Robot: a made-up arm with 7 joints. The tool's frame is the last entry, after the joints. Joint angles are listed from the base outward.
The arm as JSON. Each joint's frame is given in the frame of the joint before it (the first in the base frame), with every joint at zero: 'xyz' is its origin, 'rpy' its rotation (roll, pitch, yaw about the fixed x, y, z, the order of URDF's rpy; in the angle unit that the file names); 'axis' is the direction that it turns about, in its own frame. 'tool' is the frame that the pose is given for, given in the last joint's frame.
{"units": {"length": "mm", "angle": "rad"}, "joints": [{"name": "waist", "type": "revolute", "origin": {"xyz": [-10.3, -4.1, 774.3], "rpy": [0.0, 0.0, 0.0]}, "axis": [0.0, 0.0, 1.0]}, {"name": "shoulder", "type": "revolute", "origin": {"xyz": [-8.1, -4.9, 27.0], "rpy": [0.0, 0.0, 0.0]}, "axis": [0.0, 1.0, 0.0]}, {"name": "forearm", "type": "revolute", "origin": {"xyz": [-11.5, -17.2, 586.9], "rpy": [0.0, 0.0, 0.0]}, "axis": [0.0, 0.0, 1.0]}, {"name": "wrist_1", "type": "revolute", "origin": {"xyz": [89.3, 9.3, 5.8], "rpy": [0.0, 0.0, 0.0]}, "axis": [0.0, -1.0, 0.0]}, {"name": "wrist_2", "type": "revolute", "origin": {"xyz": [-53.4, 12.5, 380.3], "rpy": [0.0, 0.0, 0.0]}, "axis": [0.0, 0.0, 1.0]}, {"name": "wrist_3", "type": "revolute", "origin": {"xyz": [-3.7, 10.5, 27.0], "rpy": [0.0, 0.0, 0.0]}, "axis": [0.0, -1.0, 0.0]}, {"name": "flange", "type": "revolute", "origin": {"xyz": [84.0, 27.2, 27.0], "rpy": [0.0, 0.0, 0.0]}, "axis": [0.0, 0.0, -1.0]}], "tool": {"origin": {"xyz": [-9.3, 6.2, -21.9], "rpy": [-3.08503, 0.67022, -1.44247]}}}
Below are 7 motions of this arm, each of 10 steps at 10 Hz.
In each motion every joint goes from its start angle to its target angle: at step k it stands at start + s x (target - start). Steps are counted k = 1, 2, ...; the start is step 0. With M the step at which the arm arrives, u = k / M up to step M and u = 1 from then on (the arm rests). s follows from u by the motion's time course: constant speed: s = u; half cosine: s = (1 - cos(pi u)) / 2; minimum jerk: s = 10 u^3 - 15 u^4 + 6 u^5.
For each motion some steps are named. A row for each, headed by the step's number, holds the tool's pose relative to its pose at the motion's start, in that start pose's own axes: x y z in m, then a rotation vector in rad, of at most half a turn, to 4 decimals.
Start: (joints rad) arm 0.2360 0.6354 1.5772 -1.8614 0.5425 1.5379 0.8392
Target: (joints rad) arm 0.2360 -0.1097 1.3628 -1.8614 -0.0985 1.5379 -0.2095
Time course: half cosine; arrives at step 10
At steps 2, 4, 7, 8, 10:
2: 0.0001 0.0121 0.0257 0.0331 0.0784 -0.1089
4: 0.0054 0.0385 0.0924 0.0889 0.3276 -0.3615
7: 0.0301 0.0703 0.2060 0.0800 0.8940 -0.6445
8: 0.0384 0.0757 0.2326 0.0577 1.0472 -0.6711
10: 0.0462 0.0798 0.2551 0.0328 1.1805 -0.6783

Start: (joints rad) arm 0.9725 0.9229 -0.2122 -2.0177 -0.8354 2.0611 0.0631
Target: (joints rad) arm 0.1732 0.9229 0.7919 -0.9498 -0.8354 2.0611 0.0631
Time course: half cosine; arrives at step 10
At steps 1, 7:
1: 0.0020 -0.0029 -0.0112 0.0280 -0.0039 -0.0113
7: 0.1873 0.2223 -0.3803 1.1002 -0.2078 -0.1151

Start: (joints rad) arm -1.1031 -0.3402 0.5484 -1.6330 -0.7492 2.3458 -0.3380
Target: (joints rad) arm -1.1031 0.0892 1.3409 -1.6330 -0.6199 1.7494 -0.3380
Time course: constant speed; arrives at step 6
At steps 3, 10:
3: -0.0748 -0.1180 0.0801 -0.1043 -0.4252 -0.1773
10: -0.1674 -0.1697 0.0843 -0.2241 -0.7990 -0.4174

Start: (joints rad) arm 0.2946 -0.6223 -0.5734 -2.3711 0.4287 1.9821 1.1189
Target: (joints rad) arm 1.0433 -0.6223 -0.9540 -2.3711 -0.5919 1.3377 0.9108
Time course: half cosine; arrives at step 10
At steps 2, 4, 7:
2: 0.0031 -0.0019 0.0189 -0.0451 0.1175 -0.0723
4: 0.0177 -0.0069 0.0681 -0.1507 0.4269 -0.2592
7: 0.0602 -0.0198 0.1512 -0.2744 0.9821 -0.5881

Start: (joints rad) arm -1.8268 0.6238 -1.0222 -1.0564 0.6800 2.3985 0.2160
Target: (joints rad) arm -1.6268 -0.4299 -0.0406 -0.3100 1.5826 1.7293 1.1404
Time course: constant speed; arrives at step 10
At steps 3, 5, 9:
3: -0.2232 -0.0885 -0.2344 0.1037 -0.7367 0.4401
5: -0.3190 -0.1156 -0.4659 -0.0252 -1.2281 0.6664
9: -0.2932 -0.0489 -1.0101 -0.7467 -2.0313 0.6978

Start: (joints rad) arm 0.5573 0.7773 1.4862 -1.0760 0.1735 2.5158 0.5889
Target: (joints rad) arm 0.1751 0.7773 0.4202 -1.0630 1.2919 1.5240 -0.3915
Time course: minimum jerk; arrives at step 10
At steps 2, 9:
2: 0.0135 -0.0279 -0.0254 -0.0051 0.0421 0.0090
9: -0.0400 -0.2201 -0.6736 -0.0098 -0.0888 -0.1424

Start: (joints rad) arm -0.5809 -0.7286 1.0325 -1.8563 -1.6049 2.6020 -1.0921
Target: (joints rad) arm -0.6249 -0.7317 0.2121 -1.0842 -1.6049 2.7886 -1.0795
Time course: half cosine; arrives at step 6
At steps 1, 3, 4, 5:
1: -0.0007 0.0305 0.0214 -0.0146 -0.0267 0.0604
3: -0.0684 0.2217 0.1377 -0.1907 -0.2001 0.4169
4: -0.1456 0.3185 0.1729 -0.3519 -0.2996 0.5846
5: -0.2111 0.3791 0.1789 -0.4941 -0.3715 0.6835

